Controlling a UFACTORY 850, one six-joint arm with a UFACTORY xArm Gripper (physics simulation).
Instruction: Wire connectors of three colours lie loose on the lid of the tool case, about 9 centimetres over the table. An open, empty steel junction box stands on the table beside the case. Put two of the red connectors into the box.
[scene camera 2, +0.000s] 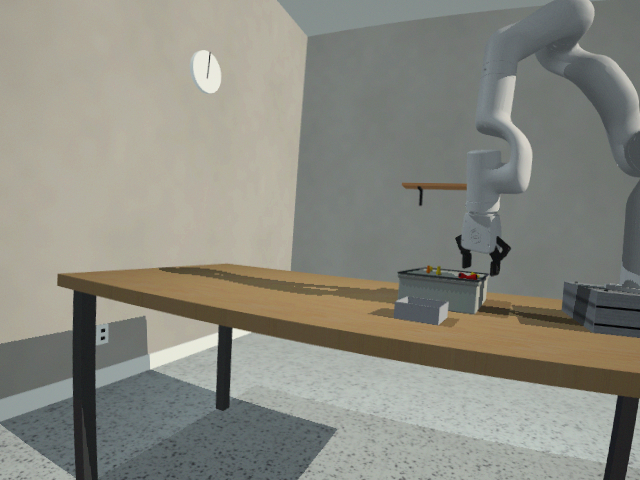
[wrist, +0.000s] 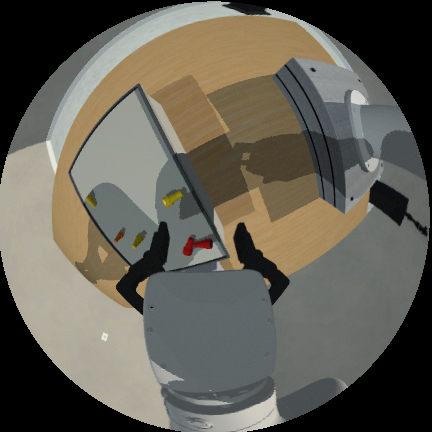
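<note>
Two red connectors (scene camera 2: 468, 276) lie close together near one corner of the lid of the tool case (scene camera 2: 436, 289). In the wrist view one red connector (wrist: 188, 247) stands beside or against the other red connector (wrist: 203, 244), which lies on its side. Three yellow connectors (wrist: 172, 198) (wrist: 138, 241) (wrist: 91, 201) and an orange connector (wrist: 119, 236) are also on the lid (wrist: 125, 135). The steel junction box (scene camera 2: 419, 311) stands on the table in front of the case; its inside is mostly hidden. My gripper (scene camera 2: 480, 262) (wrist: 201, 229) is open and empty, a little above the red connectors' end of the lid.
The wooden table (scene camera 2: 258, 304) carries the case and box. A grey layered base block (scene camera 2: 610, 310) (wrist: 325, 135) stands at the right of the table, under the arm. A wall shelf (scene camera 2: 434, 186) hangs behind. The case's raised side faces the base block.
</note>
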